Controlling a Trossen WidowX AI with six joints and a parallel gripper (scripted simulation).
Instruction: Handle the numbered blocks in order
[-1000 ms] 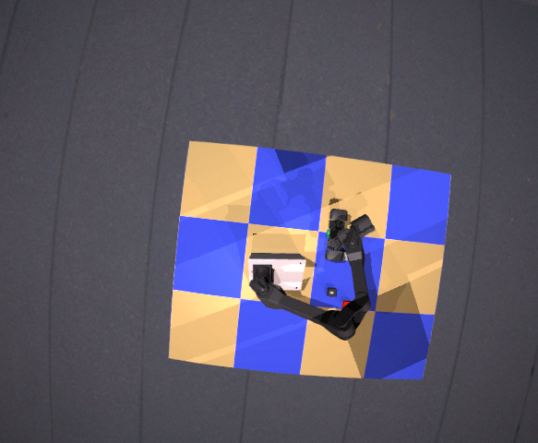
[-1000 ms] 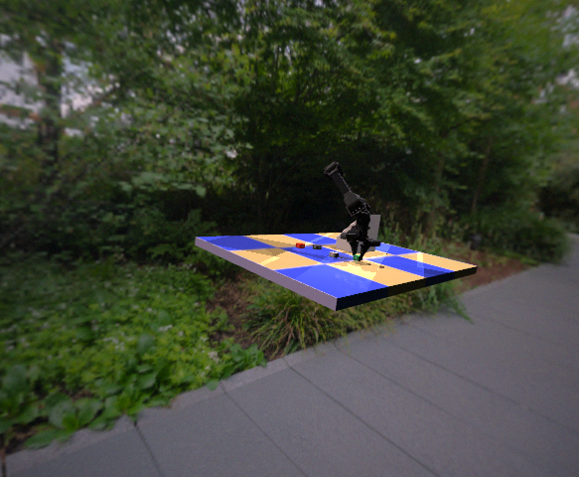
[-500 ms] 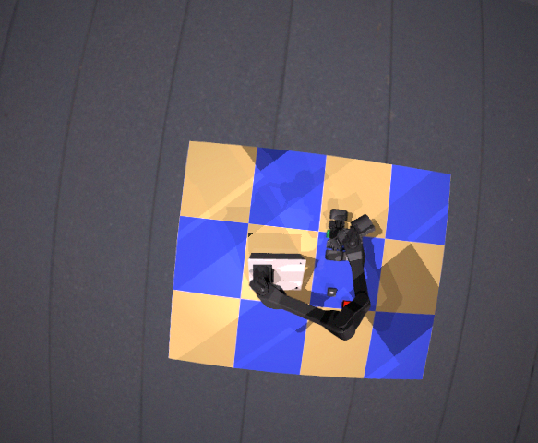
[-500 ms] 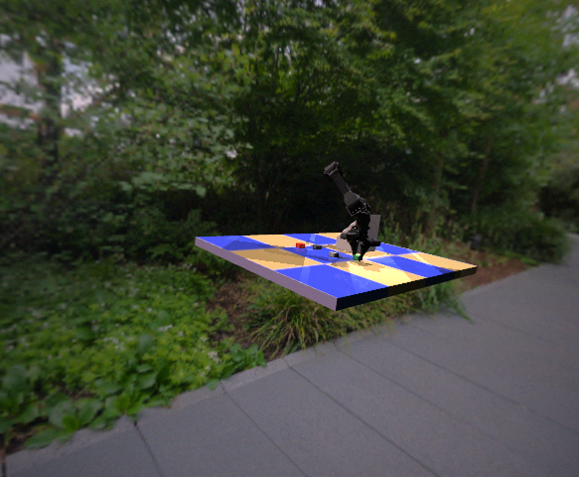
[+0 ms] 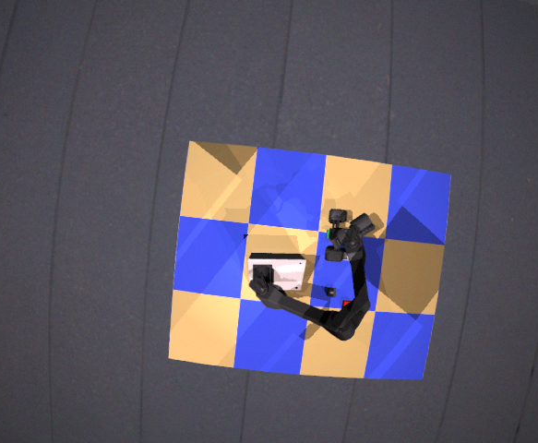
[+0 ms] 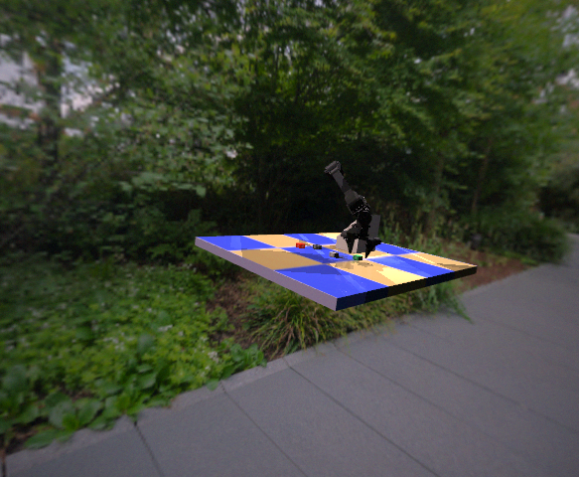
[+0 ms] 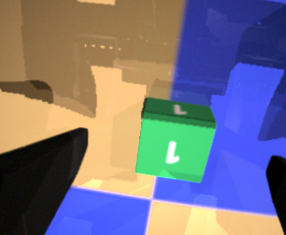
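The green block is 10 mm below my gripper tip. From my gripper tip the other things lie so: black block: 10 mm ahead, 230 mm to the right, 10 mm below; then grey block: 60 mm ahead, 90 mm to the right, 10 mm below; then red block: 70 mm ahead, 280 mm to the right, 10 mm below.
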